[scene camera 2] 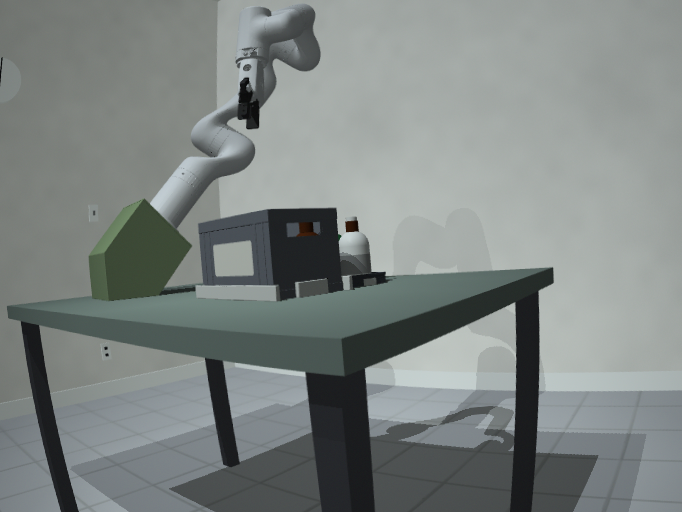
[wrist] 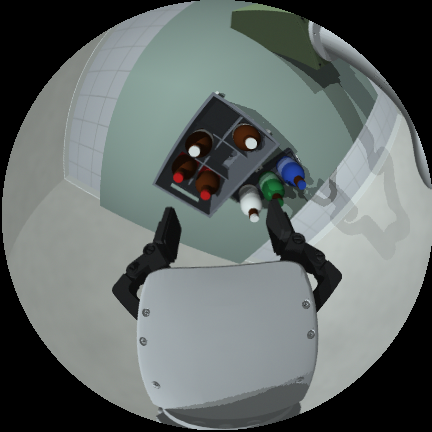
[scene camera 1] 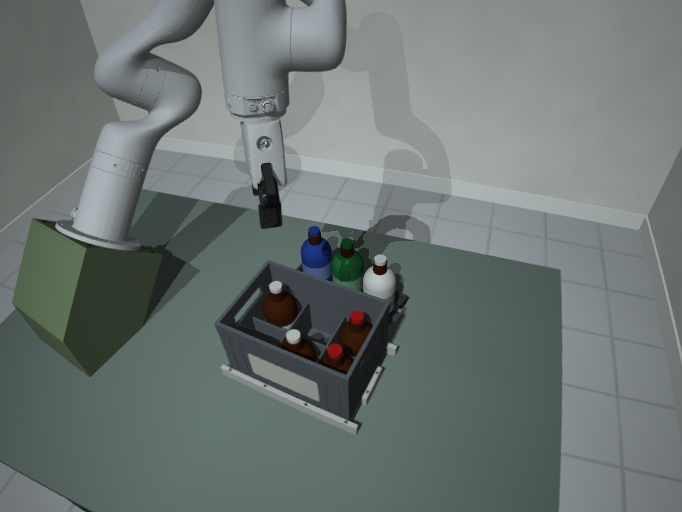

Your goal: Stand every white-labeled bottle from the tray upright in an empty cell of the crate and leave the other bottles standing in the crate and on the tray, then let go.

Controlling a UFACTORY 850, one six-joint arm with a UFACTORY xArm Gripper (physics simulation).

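A white bottle [scene camera 1: 379, 283] [scene camera 2: 354, 245] [wrist: 250, 200] with a white cap stands upright on the dark tray [scene camera 1: 404, 300] [scene camera 2: 380, 277], at the end of a row with a green bottle [scene camera 1: 347, 268] [wrist: 271, 185] and a blue bottle [scene camera 1: 316, 253] [wrist: 290, 169]. The grey crate [scene camera 1: 234, 349] [scene camera 2: 302, 264] beside the tray holds two white-capped brown bottles and two red-capped ones. Two crate cells are empty: a corner cell and the middle cell on the tray side. My gripper [scene camera 1: 269, 221] [scene camera 2: 251, 124] [wrist: 221, 213] is open and empty, high above the crate and tray.
White strips [scene camera 1: 289, 399] [scene camera 2: 236, 292] lie along the crate's base on the green table [scene camera 1: 473, 385] [scene camera 2: 413, 308]. The arm's green pedestal [scene camera 1: 104, 297] [scene camera 2: 132, 270] [wrist: 270, 32] stands at the left in both scene views. The crate walls rise around the brown bottles.
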